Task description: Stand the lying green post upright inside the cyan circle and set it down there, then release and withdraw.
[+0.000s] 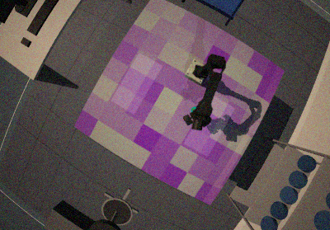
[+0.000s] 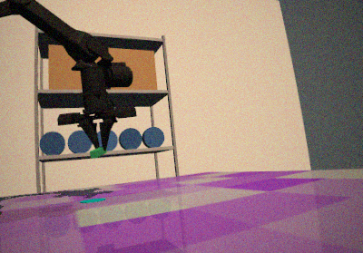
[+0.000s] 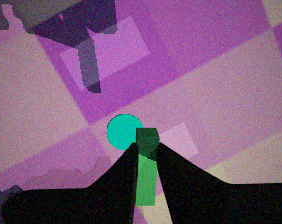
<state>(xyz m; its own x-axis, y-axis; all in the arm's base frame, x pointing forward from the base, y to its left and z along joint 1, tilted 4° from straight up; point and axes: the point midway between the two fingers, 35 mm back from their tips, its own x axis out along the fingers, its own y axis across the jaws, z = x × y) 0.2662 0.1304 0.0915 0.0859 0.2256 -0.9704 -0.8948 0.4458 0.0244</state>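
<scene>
Now: gripper tip 12 cm above the cyan circle, 3 cm past it and 1 cm to the left of it. The rest, counted from my gripper tip: green post (2 cm to the right, 1 cm behind).
</scene>
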